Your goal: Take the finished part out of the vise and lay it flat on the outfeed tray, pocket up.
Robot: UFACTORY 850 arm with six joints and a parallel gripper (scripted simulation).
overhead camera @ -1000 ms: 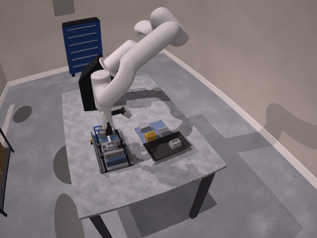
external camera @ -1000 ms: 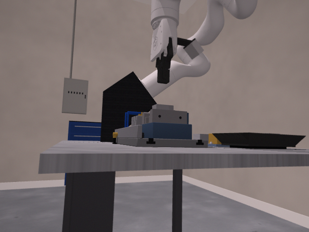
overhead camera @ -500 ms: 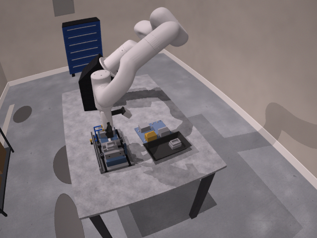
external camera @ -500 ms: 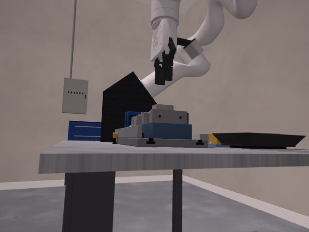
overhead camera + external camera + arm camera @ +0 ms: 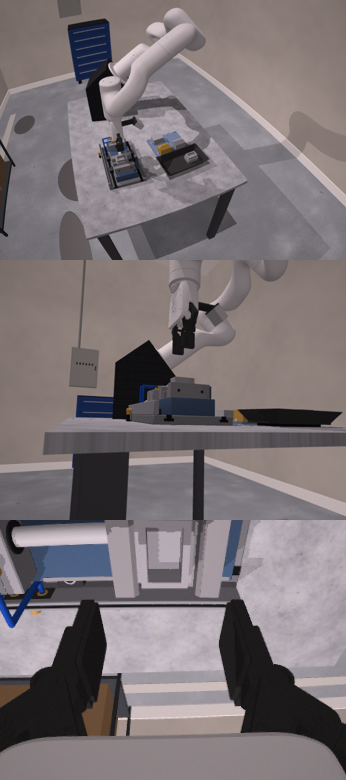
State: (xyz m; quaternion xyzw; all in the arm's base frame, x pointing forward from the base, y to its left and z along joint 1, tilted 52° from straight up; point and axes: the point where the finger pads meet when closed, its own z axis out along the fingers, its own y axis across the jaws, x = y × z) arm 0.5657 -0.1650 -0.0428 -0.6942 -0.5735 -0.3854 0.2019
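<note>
The vise lies 16 cm below my hand and 6 cm behind it. From my hand the other things lie so: yellow block (25 cm to the left, 18 cm below, 6 cm behind).
</note>
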